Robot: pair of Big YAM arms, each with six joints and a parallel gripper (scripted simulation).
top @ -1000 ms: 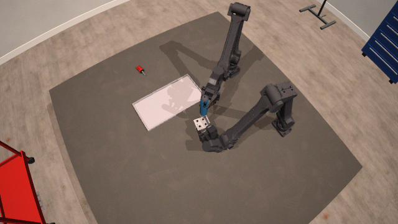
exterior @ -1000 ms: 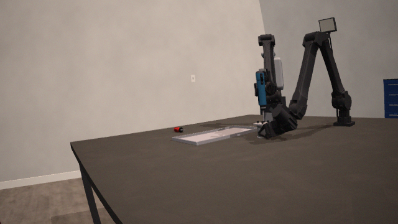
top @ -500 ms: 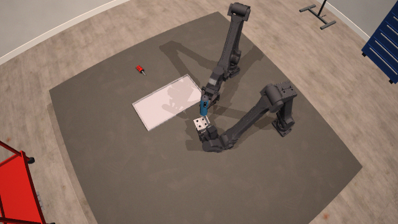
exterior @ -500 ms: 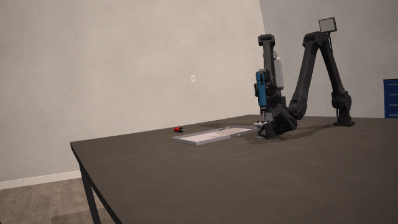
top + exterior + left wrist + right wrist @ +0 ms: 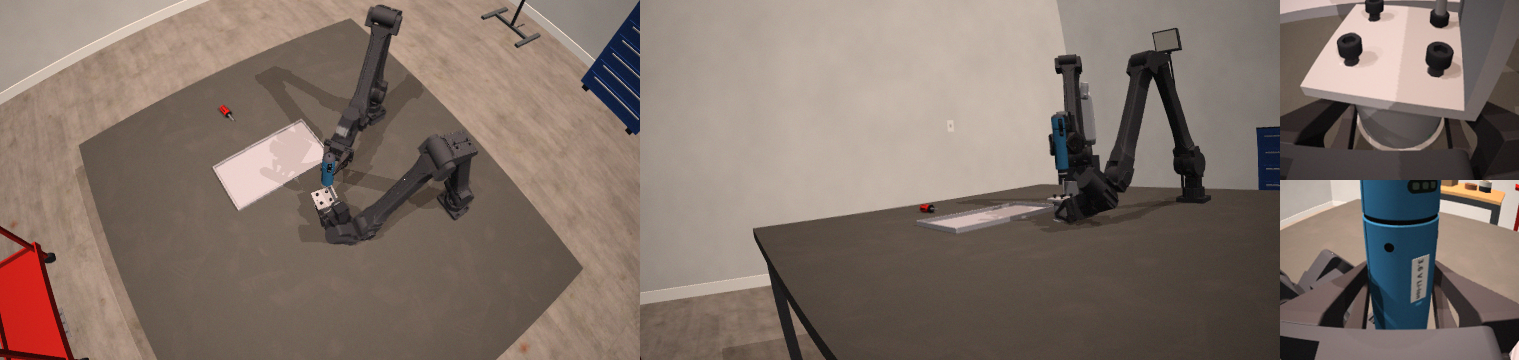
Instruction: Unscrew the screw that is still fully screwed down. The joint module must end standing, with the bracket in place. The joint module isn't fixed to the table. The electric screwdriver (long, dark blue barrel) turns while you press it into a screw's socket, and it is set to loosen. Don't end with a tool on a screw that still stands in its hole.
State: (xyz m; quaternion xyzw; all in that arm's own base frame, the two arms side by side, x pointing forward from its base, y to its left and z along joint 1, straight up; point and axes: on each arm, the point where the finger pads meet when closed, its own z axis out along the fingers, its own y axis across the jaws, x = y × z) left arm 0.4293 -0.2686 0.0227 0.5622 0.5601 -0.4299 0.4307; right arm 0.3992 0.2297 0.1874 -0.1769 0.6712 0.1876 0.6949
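My left hand is 50 mm below the white bracket plate. Round my left hand: red tool (90 mm ahead, 580 mm to the right, 10 mm below); flat white tray (60 mm ahead, 260 mm to the right, 20 mm below).
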